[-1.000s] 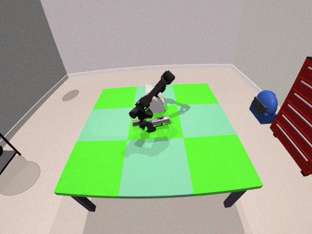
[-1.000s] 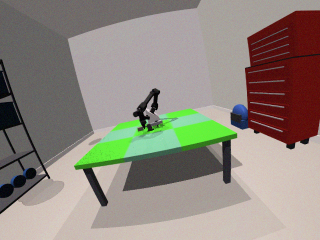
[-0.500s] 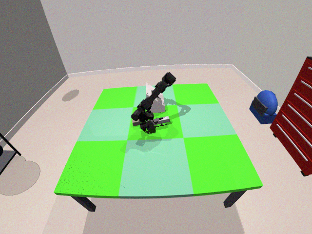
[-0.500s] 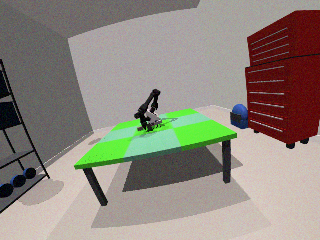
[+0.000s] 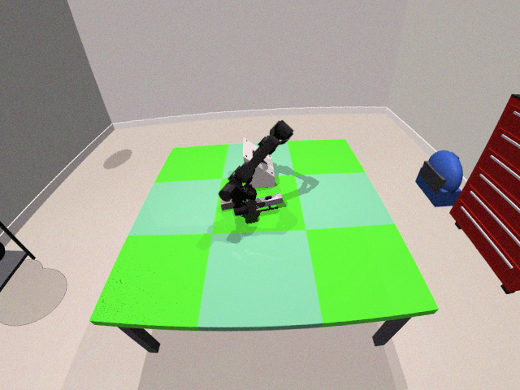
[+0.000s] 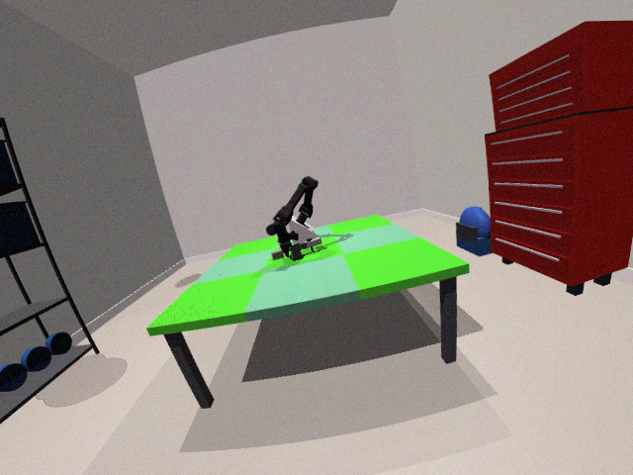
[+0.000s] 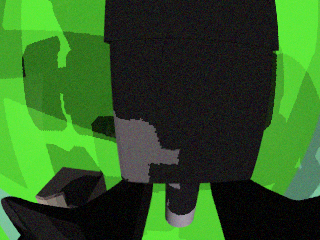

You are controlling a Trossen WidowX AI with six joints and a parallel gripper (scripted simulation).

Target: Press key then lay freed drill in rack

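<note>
Now: the drill 50 mm to the left of my gripper tip, 30 mm above it and 10 mm behind it. Round my gripper tip: dark key (140 mm to the left, 40 mm above, 30 mm behind); grey fixture block (110 mm to the left, 30 mm above, 20 mm behind); rack (70 mm behind, 60 mm to the right).
</note>
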